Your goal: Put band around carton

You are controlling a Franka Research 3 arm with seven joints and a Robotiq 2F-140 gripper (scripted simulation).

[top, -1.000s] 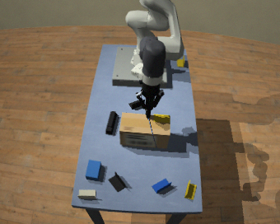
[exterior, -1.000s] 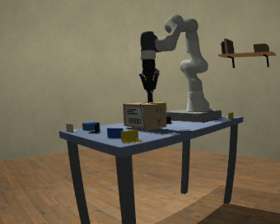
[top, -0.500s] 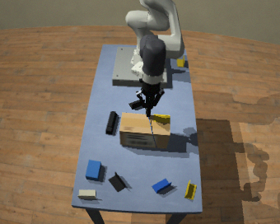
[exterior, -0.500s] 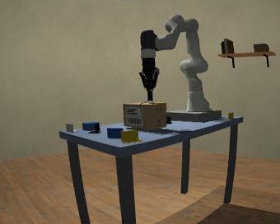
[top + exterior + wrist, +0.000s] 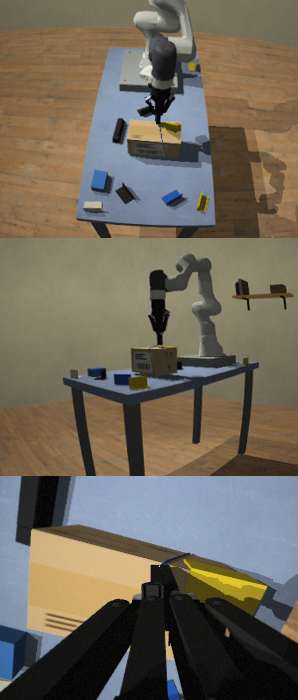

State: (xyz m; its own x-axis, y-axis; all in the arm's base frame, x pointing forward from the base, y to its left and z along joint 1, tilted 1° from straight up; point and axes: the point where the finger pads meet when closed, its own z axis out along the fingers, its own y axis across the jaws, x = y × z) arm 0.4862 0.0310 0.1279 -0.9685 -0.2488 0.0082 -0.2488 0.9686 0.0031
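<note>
Right now my hand is 70 mm to the right of the yellow corner guard and 60 mm above it. Also, from my hand: blue angle piece 310 mm ahead, 180 mm below, 90 mm to the left; brown carton 110 mm below, 40 mm ahead, 10 mm to the right; black block 190 mm to the right, 170 mm below, 40 mm behind.
</note>
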